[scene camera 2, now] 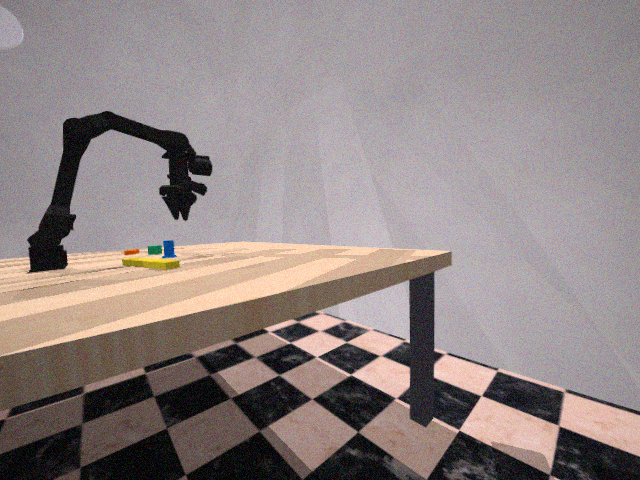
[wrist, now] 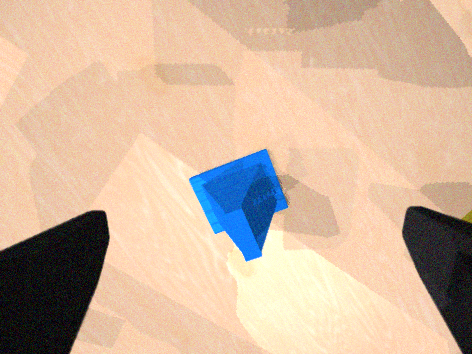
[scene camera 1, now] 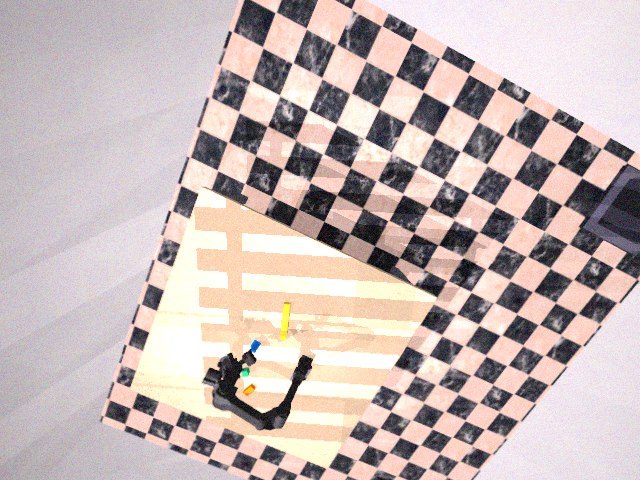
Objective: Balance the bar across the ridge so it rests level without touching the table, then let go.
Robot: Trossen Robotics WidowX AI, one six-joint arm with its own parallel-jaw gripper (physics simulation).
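The yellow bar lies on the table, apart from the ridge; a small corner of it shows at the right edge of the wrist view. The blue ridge stands upright on its thin, wider base, with nothing on top. My gripper is open and empty, pointing down well above the table. In the wrist view the ridge shows between the two fingertips, below them.
A small green block and a flat orange block lie on the wooden table, on the ridge's side away from the bar. The arm's base stands at the left in scene camera 2.
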